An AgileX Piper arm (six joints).
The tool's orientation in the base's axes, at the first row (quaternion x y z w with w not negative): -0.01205 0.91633 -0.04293 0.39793
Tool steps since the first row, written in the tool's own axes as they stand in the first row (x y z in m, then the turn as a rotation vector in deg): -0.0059 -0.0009 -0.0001 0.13 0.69 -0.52; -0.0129 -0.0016 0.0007 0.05 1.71 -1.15; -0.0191 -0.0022 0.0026 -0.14 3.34 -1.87; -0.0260 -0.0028 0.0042 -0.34 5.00 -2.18; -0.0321 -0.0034 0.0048 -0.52 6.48 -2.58; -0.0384 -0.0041 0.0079 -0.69 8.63 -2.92; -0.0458 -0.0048 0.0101 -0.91 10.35 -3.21; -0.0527 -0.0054 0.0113 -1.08 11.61 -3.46; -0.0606 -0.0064 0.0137 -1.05 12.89 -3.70; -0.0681 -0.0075 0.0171 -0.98 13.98 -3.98
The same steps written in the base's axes. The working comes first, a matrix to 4 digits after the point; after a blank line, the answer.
The tool's axes in the first row as the columns of a matrix, in the base's axes (used below as rounded here):
-0.6830 0.0121 0.7303
-0.0562 0.9960 -0.0691
-0.7282 -0.0883 -0.6796

0.0039 -0.0006 0.0044 -0.46 0.72 0.20; 0.0093 -0.0009 0.0091 -0.85 1.78 0.59; 0.0149 -0.0013 0.0123 -1.23 3.46 1.08; 0.0208 -0.0016 0.0163 -1.30 5.15 1.29; 0.0254 -0.0019 0.0204 -1.45 6.66 1.56; 0.0319 -0.0025 0.0230 -1.56 8.84 1.72; 0.0386 -0.0029 0.0269 -1.60 10.58 1.93; 0.0442 -0.0032 0.0312 -1.65 11.86 2.11; 0.0513 -0.0039 0.0354 -1.83 13.15 2.14; 0.0589 -0.0048 0.0386 -2.07 14.25 2.18
